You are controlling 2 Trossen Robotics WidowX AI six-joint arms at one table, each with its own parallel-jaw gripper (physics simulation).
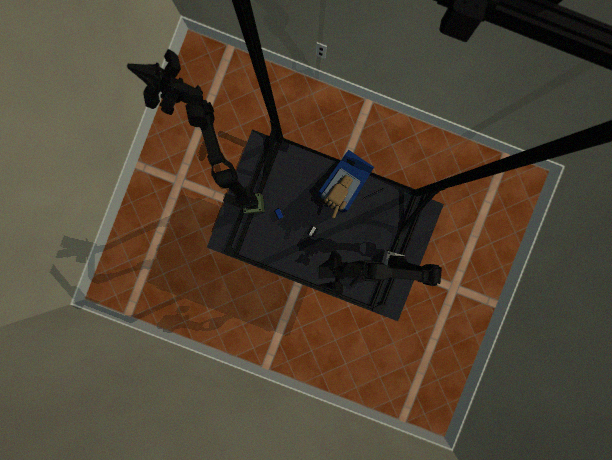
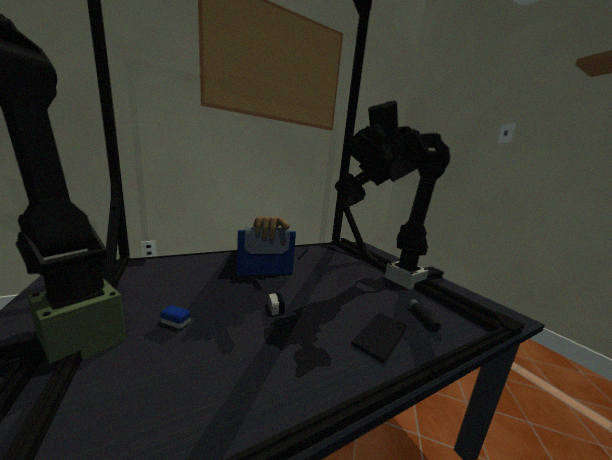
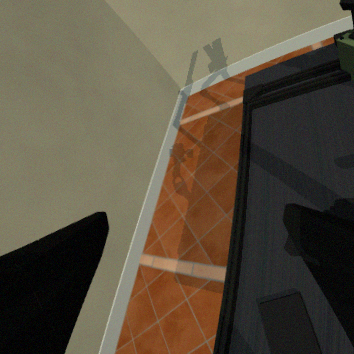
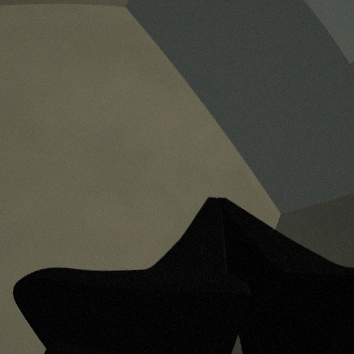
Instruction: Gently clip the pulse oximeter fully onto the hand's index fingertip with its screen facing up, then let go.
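Places are measured from the left arm's base along level axes (x down, y left, z ahead), in centimetres.
Where they show: left gripper, fingertip midpoint: (image 1: 319,275) (image 2: 368,192) (image 3: 196,216); right gripper, fingertip midpoint: (image 1: 127,65) (image 4: 214,205); left arm's base at its link origin: (image 1: 394,261) (image 2: 407,266); right arm's base at its link origin: (image 1: 251,203) (image 2: 75,294).
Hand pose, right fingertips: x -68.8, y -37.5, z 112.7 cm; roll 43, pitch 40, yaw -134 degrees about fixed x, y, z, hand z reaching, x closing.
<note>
Each offset is from my right fingertips to the top centre of the thing. Level surfaces: height alone.
The small white pulse oximeter {dx +70.9, dy +32.3, dz -63.8 cm} (image 1: 311,231) (image 2: 274,304) lies on the dark table {dx +74.1 cm} (image 1: 258,246) (image 2: 213,411) (image 3: 281,140), near its middle. The wooden hand (image 1: 339,194) (image 2: 270,226) rests on a blue stand (image 1: 355,166) (image 2: 265,260) at the back, fingers pointing toward the oximeter. My left gripper (image 1: 326,270) (image 3: 196,216) is open and empty. It hangs high above the table's front right part, well away from the oximeter, and faces the table edge and floor. My right gripper (image 1: 135,69) (image 4: 214,205) is shut and empty, raised far off to the left beyond the table.
A small blue block {dx +70.8, dy +27.0, dz -41.8 cm} (image 1: 279,213) (image 2: 175,316) lies left of the oximeter. A flat black pad {dx +73.3, dy +52.3, dz -80.3 cm} (image 2: 379,335) (image 3: 288,323) and a black cylinder {dx +71.4, dy +53.5, dz -96.0 cm} (image 2: 425,315) lie at the front right. The right arm's green base (image 1: 256,203) (image 2: 96,319) (image 3: 345,49) stands at the left edge.
</note>
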